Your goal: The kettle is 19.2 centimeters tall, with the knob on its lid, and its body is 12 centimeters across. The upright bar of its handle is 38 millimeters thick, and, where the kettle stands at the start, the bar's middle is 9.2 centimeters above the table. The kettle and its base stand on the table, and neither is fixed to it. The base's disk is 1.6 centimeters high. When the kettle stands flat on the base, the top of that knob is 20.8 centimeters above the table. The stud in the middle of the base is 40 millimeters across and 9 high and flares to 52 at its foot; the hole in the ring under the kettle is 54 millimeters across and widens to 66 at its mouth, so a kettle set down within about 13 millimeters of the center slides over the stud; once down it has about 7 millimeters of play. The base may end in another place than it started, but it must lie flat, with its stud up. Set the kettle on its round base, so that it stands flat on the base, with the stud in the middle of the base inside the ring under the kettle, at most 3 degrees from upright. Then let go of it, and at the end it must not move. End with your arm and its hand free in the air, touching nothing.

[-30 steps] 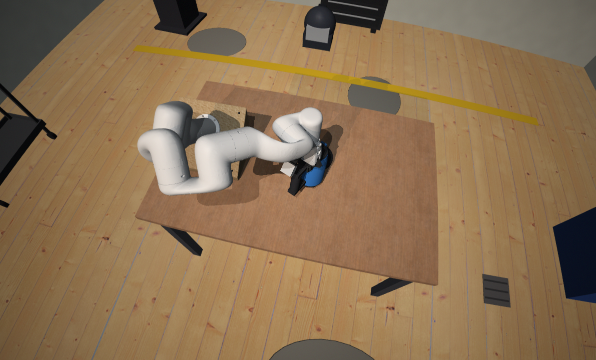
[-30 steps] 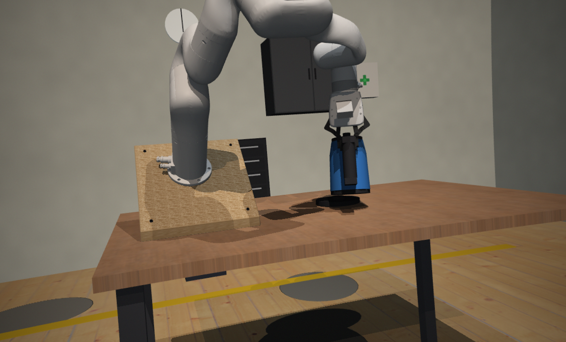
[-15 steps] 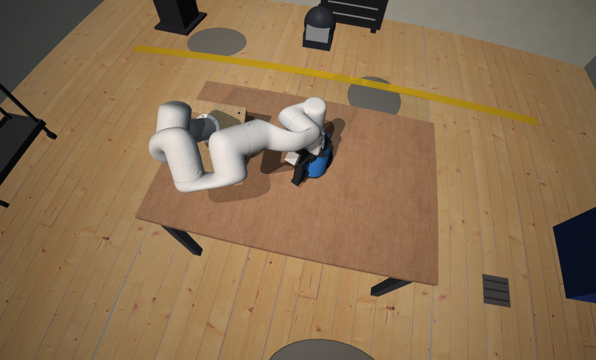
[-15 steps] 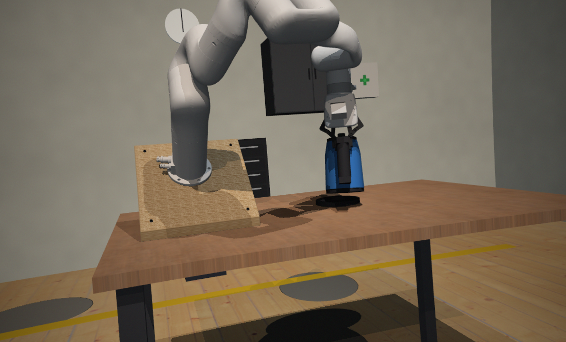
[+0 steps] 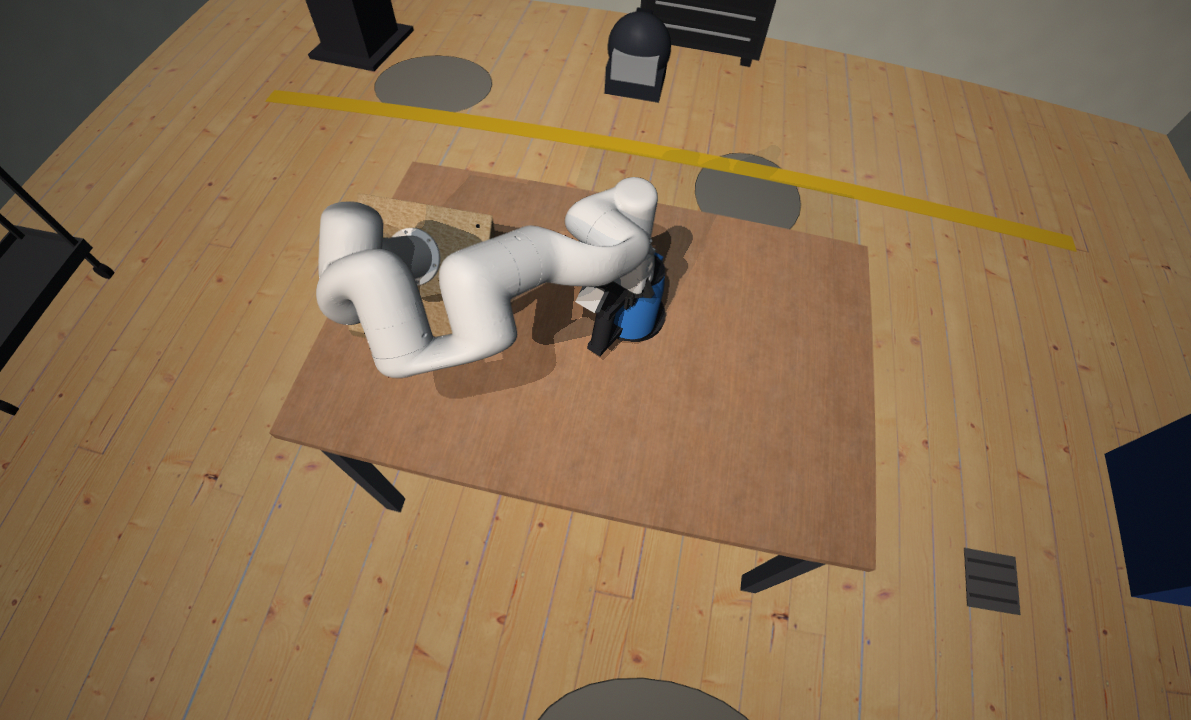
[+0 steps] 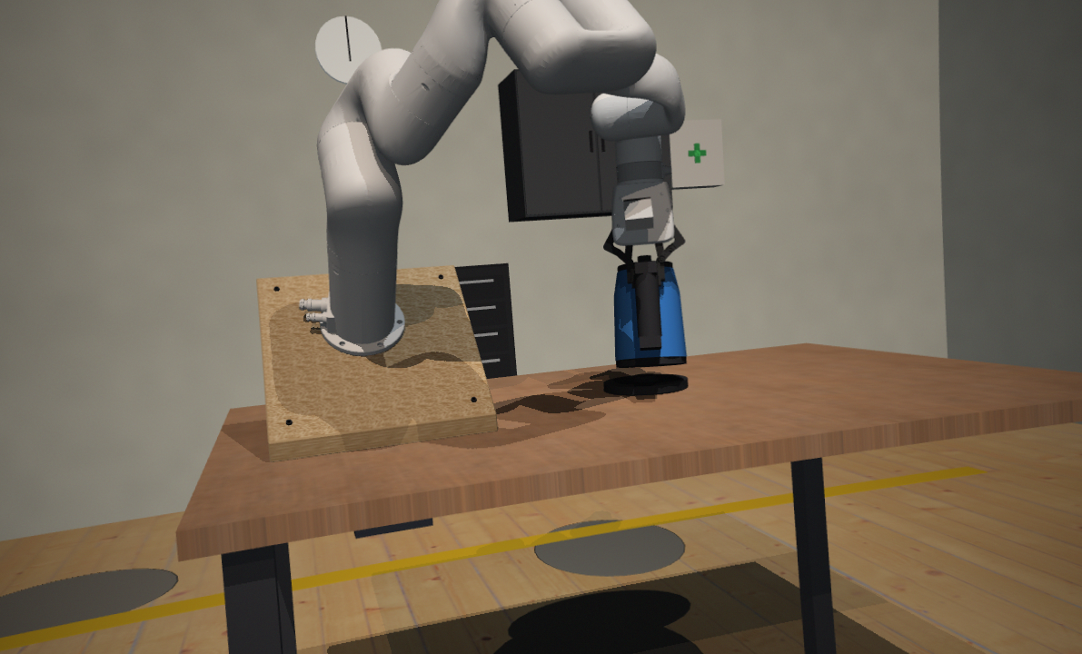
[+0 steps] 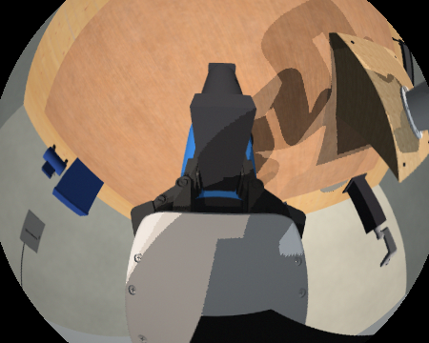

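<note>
Right now my hand is 1 cm short of the blue kettle, 3 cm to the right of it and 6 cm above it. From my hand the other things lie so: round black base 2 cm ahead, 10 cm to the left, 19 cm below.
</note>
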